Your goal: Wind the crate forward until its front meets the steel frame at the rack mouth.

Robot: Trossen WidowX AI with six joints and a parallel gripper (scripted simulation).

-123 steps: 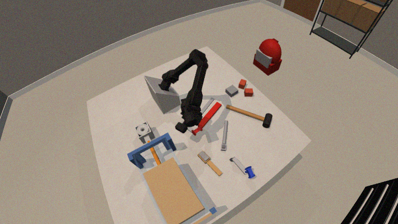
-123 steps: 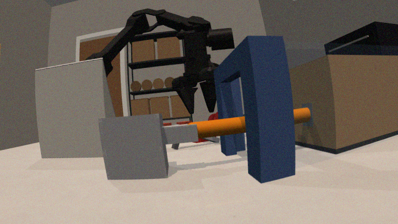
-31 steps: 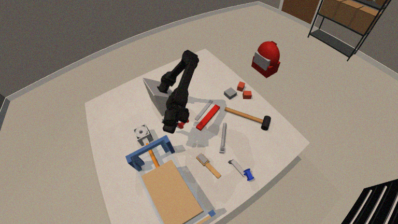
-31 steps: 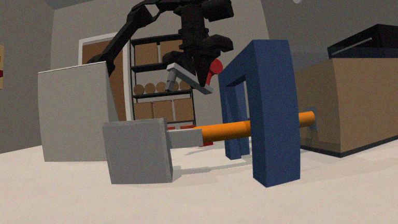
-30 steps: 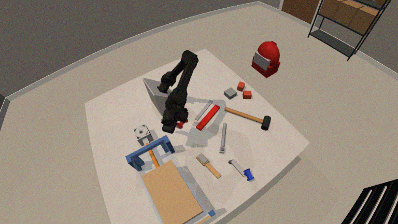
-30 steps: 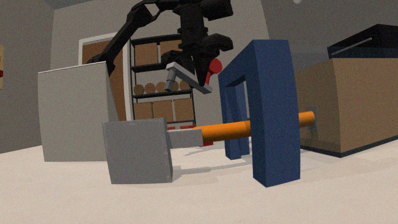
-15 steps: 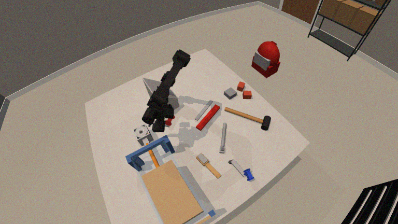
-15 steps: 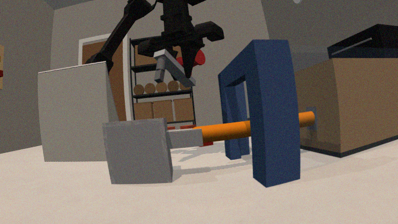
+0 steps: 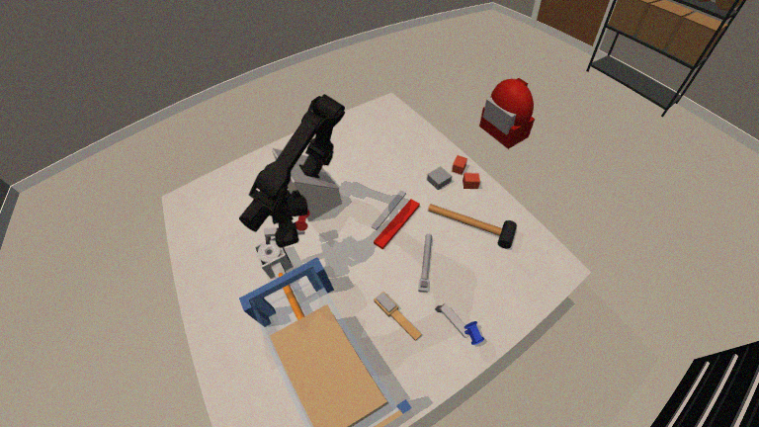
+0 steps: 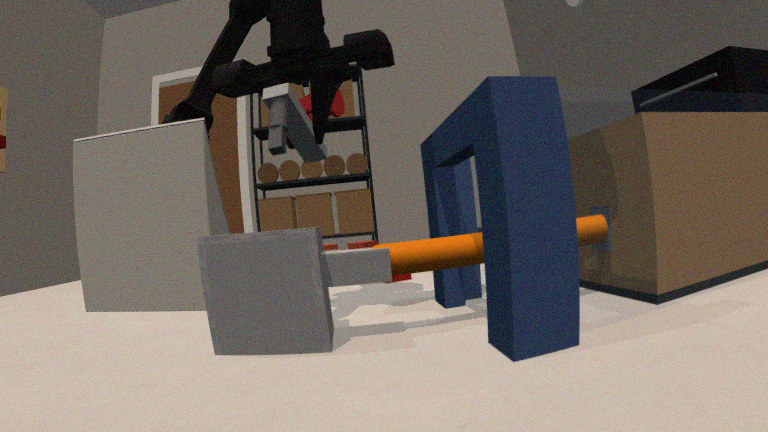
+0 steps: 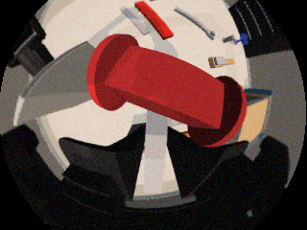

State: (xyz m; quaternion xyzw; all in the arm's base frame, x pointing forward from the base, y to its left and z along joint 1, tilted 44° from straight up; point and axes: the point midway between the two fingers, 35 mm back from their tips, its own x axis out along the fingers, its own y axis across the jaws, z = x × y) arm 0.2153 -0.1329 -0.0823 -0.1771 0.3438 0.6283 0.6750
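Now: the red knob 40 mm to the left of my gripper tip, 30 mm above it and 10 mm ahead of it. The rest, counted from my gripper tip: grey winch 130 mm below, 110 mm to the right, 50 mm behind; then blue steel frame 130 mm ahead, 100 mm to the right, 60 mm below; then red-knobbed crank 20 mm above, 10 mm to the right.
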